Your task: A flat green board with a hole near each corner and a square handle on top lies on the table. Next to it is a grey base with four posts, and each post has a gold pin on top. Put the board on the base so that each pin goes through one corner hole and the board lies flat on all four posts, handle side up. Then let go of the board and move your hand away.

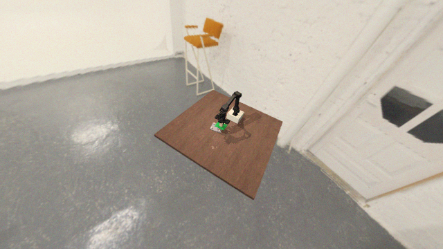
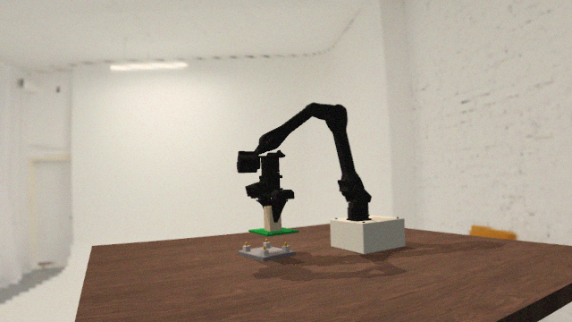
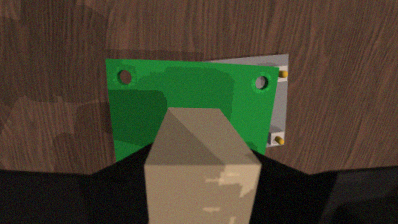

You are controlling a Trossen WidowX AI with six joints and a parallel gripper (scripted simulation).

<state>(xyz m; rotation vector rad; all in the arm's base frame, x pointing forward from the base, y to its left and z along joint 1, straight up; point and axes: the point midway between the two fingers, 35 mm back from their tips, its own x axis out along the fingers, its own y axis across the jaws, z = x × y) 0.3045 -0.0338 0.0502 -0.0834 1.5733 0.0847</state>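
My gripper tip is now 6 cm to the left of the grey base and 11 cm above it. Also, from my gripper tip: green board 1 cm below.
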